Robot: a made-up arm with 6 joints. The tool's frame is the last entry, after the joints.
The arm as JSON. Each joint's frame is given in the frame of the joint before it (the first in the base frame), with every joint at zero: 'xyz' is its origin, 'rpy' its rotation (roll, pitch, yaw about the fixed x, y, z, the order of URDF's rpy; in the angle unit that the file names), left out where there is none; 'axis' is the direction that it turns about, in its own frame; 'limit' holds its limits. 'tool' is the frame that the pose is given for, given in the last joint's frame.
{
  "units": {
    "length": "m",
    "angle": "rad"
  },
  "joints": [
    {
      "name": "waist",
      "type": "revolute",
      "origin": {
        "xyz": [
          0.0,
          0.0,
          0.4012
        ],
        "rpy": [
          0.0,
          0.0,
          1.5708
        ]
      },
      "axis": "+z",
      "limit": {
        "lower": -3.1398,
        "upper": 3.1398
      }
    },
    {
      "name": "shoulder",
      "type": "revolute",
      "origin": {
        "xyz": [
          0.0,
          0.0,
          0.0
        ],
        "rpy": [
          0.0,
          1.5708,
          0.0
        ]
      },
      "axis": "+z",
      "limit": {
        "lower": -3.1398,
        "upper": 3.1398
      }
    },
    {
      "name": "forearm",
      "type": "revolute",
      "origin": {
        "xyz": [
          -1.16,
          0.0,
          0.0
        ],
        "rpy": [
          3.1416,
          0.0,
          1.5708
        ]
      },
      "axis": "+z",
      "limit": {
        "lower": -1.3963,
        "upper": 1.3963
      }
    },
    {
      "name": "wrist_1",
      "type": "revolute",
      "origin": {
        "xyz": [
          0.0,
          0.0,
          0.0
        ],
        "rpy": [
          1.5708,
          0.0,
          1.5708
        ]
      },
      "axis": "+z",
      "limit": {
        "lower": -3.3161,
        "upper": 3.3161
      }
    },
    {
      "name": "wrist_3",
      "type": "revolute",
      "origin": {
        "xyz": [
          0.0,
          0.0,
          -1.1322
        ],
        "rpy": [
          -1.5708,
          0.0,
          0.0
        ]
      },
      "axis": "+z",
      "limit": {
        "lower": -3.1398,
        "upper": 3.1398
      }
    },
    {
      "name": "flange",
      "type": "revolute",
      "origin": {
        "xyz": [
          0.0,
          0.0,
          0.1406
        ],
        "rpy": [
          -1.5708,
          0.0,
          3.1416
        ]
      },
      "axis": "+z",
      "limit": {
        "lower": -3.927,
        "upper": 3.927
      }
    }
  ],
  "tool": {
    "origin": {
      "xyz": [
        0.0,
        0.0,
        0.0
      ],
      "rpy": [
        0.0,
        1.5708,
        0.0
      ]
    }
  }
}
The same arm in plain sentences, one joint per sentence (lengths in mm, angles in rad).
The arm has six revolute joints in a row. What follows holds with every joint at zero, and every direction is one of the base frame's. The first joint sits 401.2 mm along +z from the base frame's origin and rotates about +z, from -3.1398 to 3.1398 rad. The second joint sits at the same point as the first joint and rotates about +y, from -3.1398 to 3.1398 rad. The third joint sits 1160 mm along +z from the second joint and rotates about -y, from -1.3963 to 1.3963 rad. The fourth joint sits at the same point as the third joint and rotates about -x, from -3.3161 to 3.3161 rad. The fifth joint sits 1132.2 mm along +x from the fourth joint and rotates about -y, from -3.1398 to 3.1398 rad. The sixth joint sits 140.6 mm along -y from the fifth joint and rotates about -x, from -3.927 to 3.927 rad. The tool frame, which is the frame that the pose is given for, sits at the same point as the sixth joint; its axes are the base frame's turned by roll 0, pitch 0 and yaw 0 rad (as in URDF: about the fixed x, then y, then z).
